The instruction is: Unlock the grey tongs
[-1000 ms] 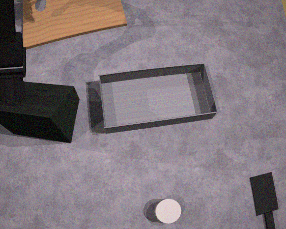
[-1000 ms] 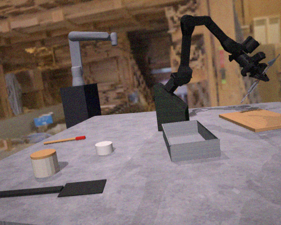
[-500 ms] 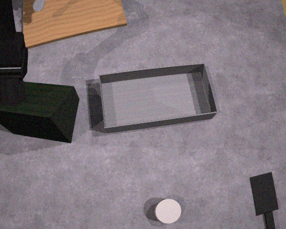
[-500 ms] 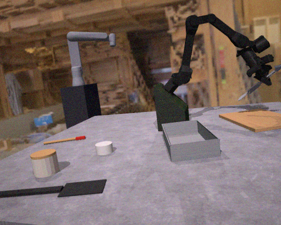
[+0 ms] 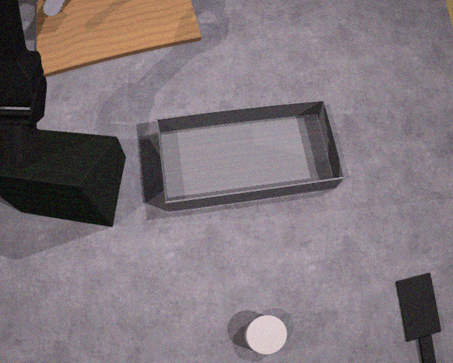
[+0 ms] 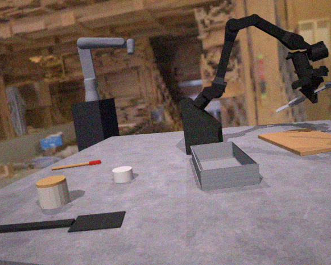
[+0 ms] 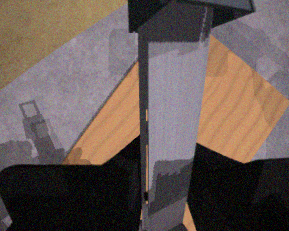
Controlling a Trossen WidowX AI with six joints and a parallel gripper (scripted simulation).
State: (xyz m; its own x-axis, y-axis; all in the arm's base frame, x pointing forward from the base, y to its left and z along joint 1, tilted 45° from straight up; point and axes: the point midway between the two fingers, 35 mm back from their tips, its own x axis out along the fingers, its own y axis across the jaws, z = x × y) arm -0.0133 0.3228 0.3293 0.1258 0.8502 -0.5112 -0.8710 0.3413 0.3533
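My gripper tip is now 14 cm above the wooden board, 5 cm to the left of it and 1 cm short of it. Also, from my gripper tip: roasting tin 35 cm to the right, 35 cm ahead, 12 cm below; then white disc 65 cm to the right, 42 cm ahead, 13 cm below; then black flat spatula 73 cm ahead, 65 cm to the right, 15 cm below.
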